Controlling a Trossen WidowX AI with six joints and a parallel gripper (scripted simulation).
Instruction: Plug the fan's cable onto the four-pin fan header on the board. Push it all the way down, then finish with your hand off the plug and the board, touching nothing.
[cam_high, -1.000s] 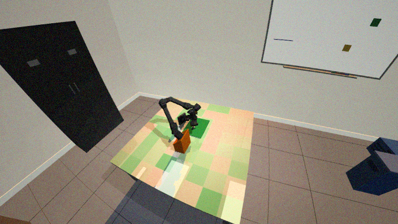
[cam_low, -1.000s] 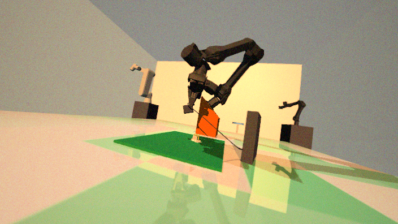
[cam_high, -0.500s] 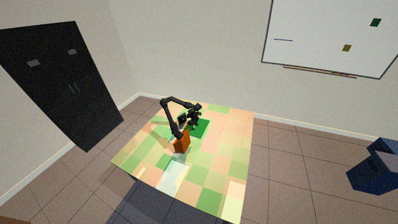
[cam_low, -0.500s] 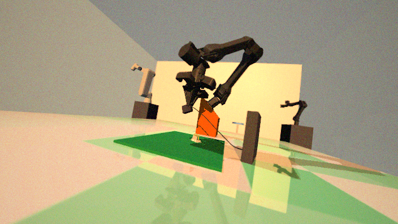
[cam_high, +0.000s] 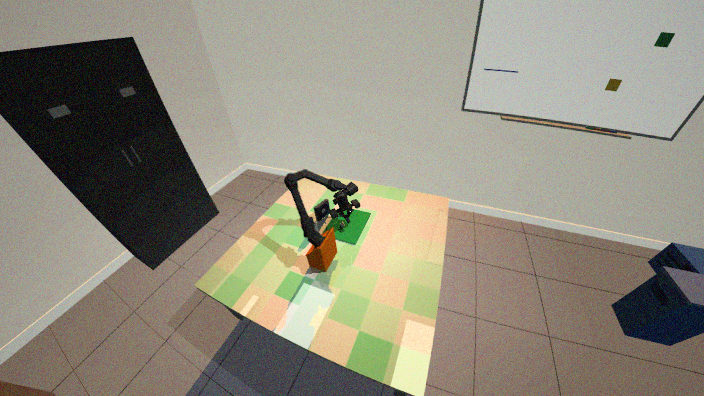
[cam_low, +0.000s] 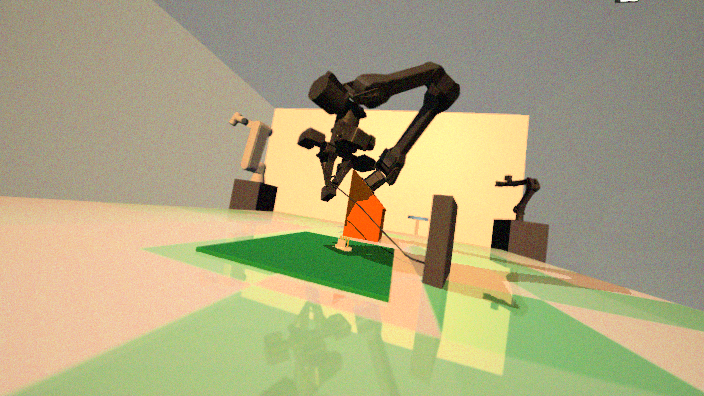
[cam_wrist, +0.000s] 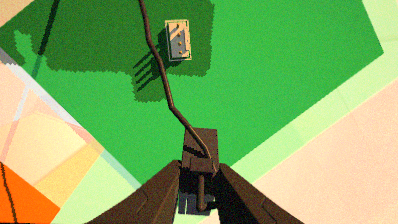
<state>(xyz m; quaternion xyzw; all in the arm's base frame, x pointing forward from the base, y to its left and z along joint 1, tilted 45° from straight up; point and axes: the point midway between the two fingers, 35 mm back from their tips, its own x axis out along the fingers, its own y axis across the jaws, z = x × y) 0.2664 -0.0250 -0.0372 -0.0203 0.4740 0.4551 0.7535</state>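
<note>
Right now the four-pin fan header is 120 mm below my gripper tip, 60 mm to the left of it and 40 mm ahead of it. The rest, counted from my gripper tip: dark fan (210 mm to the left, 80 mm ahead, 60 mm below); fan plug (10 mm to the right, 10 mm below); board (140 mm below, 70 mm ahead, 30 mm to the left).
</note>
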